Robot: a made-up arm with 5 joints.
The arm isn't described. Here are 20 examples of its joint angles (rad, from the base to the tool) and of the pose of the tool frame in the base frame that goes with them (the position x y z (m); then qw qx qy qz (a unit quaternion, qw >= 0)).
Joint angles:
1: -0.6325 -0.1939 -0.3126 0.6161 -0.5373
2: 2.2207 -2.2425 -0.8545 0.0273 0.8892
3: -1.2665 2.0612 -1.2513 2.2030 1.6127
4: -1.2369 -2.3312 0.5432 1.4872 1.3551
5: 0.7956 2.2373 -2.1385 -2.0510 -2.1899
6: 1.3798 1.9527 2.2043 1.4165 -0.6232
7: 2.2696 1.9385 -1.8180 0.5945 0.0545
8: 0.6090 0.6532 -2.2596 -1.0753 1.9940
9: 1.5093 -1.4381 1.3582 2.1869 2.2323
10: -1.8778 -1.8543 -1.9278 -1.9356 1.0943
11: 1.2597 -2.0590 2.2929 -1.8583 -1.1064
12: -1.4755 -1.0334 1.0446 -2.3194 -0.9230
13: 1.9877 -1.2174 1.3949 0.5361 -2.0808
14: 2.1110 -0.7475 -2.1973 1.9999 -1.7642
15: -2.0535 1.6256 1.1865 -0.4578 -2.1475
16: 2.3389 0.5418 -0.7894 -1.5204 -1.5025
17: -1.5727 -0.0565 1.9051 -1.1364 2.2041
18: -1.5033 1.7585 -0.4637 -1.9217 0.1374
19: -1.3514 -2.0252 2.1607 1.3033 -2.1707
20: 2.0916 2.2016 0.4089 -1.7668 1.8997
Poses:
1: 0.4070 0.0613 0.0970 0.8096 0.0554 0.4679 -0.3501
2: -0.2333 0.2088 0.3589 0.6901 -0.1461 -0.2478 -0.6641
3: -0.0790 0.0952 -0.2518 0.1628 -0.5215 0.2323 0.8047
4: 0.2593 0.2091 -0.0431 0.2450 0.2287 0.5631 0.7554
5: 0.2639 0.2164 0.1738 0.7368 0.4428 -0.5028 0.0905
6: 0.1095 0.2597 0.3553 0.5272 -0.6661 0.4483 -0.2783
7: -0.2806 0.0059 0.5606 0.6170 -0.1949 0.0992 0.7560
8: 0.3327 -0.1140 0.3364 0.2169 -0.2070 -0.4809 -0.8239
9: -0.2302 0.0464 0.5346 0.2974 0.4397 -0.0193 -0.8472
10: 0.1001 0.2497 -0.2303 0.8944 0.0737 -0.4410 0.0110
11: -0.0176 0.3296 0.7116 0.6407 -0.0290 0.7355 -0.2185
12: 0.3456 -0.1849 -0.3272 0.3395 -0.5923 -0.6931 0.2314
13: -0.2493 0.1509 0.3702 0.0723 0.4356 -0.8971 -0.0153
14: -0.3489 -0.2472 0.4849 0.0586 0.7477 0.5390 -0.3835
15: -0.2348 -0.0139 -0.2450 0.2775 0.4760 -0.0576 0.8326
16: -0.0328 -0.0087 0.4778 0.1809 0.1135 -0.8147 -0.5391
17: 0.0628 -0.1274 -0.2239 0.4350 -0.3756 0.4000 0.7140
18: -0.1779 0.1924 -0.0641 0.7338 0.1355 0.6098 0.2670
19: 0.2219 0.1438 0.0082 0.8346 -0.1048 0.5296 0.1097
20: -0.0756 0.1911 0.5070 0.2470 -0.4845 -0.6745 0.4993
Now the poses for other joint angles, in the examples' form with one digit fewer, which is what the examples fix.
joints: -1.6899 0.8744 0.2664 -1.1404 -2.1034
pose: -0.181 0.057 -0.322 0.370 -0.682 0.192 -0.600
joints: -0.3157 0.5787 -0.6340 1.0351 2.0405
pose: 0.329 -0.128 0.007 0.466 0.692 -0.357 0.420
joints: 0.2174 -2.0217 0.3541 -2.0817 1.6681
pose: 0.264 0.122 0.459 0.243 0.676 -0.558 0.417
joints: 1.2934 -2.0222 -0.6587 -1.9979 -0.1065
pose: -0.252 0.113 0.427 0.154 0.707 -0.464 0.512
